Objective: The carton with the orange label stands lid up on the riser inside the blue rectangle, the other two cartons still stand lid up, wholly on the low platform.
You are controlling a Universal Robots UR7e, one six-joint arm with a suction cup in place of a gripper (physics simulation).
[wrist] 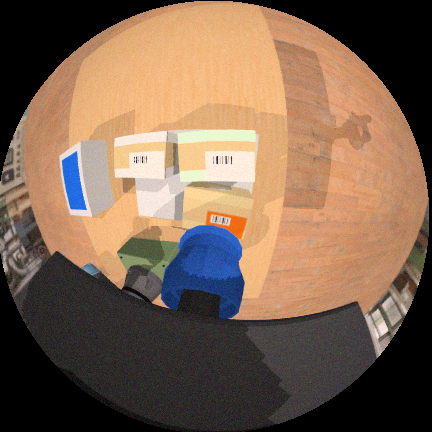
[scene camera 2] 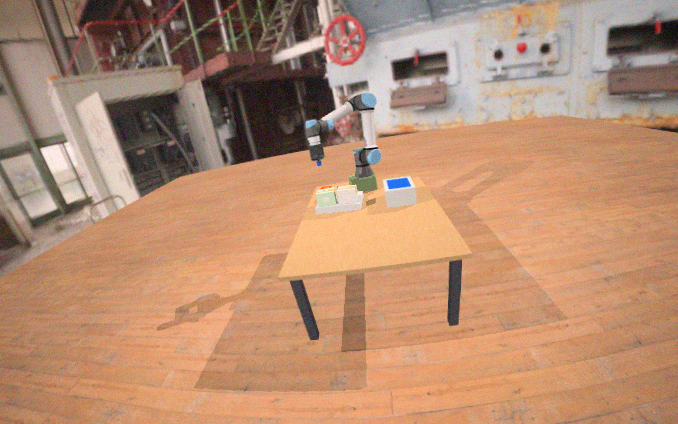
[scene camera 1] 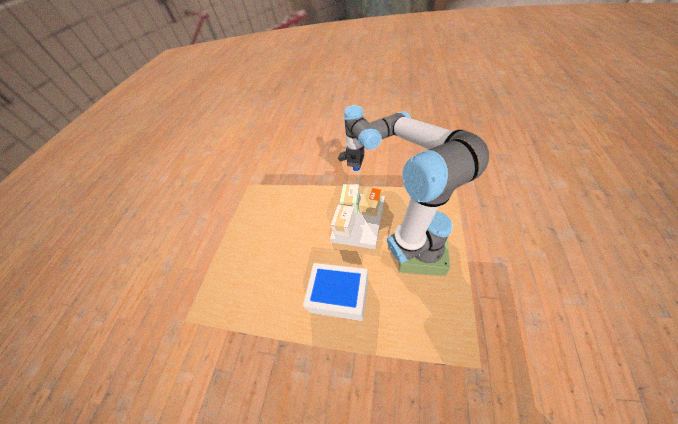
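Observation:
The carton with the orange label point(scene camera 1: 370, 204) point(scene camera 2: 327, 187) point(wrist: 215, 200) stands lid up on the low platform point(scene camera 1: 354, 244) point(scene camera 2: 340, 208) point(wrist: 156, 200). A light-green-edged carton point(scene camera 1: 349, 195) point(scene camera 2: 326, 198) point(wrist: 217, 147) stands beside it, and a white carton point(scene camera 1: 343, 221) point(scene camera 2: 346, 195) point(wrist: 141, 149) stands nearer the riser; both are lid up on the platform. The white riser point(scene camera 1: 335, 312) point(scene camera 2: 400, 197) point(wrist: 98, 175) has a bare blue rectangle point(scene camera 1: 335, 288) point(scene camera 2: 398, 183) point(wrist: 74, 181) on top. My gripper, a blue suction cup point(scene camera 1: 356, 168) point(scene camera 2: 319, 163) point(wrist: 210, 239), hangs above the cartons, open, holding nothing. In the wrist view it hides the orange-label carton's lower edge.
The arm's green base point(scene camera 1: 424, 266) point(scene camera 2: 363, 183) point(wrist: 145, 247) stands on the wooden table point(scene camera 1: 250, 250) point(scene camera 2: 375, 235) point(wrist: 185, 65), beside the platform and riser. The platform lies near one table edge. The arm's shadow falls on the floor past that edge.

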